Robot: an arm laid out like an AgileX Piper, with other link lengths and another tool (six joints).
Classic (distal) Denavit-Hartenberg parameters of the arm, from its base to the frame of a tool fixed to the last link. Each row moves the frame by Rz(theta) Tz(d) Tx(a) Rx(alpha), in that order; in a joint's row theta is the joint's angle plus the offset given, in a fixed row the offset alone. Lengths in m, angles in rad.
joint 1: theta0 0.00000  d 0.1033  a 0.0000  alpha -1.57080
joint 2: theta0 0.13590  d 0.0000  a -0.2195  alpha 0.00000
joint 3: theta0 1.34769  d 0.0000  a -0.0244  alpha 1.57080
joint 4: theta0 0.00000  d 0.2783  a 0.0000  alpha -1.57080
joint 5: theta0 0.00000  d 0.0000  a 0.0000  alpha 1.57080
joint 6: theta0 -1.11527  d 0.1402  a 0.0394  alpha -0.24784
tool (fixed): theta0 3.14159  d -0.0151  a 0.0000  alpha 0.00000
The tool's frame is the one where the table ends.
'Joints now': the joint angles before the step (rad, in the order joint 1, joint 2, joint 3, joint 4, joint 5, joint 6). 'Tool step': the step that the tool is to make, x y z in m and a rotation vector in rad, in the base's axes. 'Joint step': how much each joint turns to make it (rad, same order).
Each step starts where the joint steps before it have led.
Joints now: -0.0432, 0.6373, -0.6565, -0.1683, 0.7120, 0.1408
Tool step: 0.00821, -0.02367, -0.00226, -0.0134, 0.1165, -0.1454
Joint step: -0.0671, 0.1521, -0.0949, -0.0954, 0.0730, 0.0914
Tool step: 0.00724, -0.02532, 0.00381, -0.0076, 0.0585, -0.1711
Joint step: -0.0653, 0.1391, -0.1040, -0.1077, 0.0536, 0.1284
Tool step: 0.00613, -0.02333, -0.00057, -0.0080, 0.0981, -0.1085
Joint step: -0.0671, 0.1336, -0.0999, -0.0409, 0.0719, 0.0199
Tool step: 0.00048, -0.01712, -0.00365, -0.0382, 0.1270, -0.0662
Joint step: -0.0319, 0.0973, -0.0598, -0.0686, 0.0841, 0.0009
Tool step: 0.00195, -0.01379, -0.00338, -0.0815, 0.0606, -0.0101
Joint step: -0.0158, 0.0459, -0.0006, -0.0996, -0.0075, 0.0079
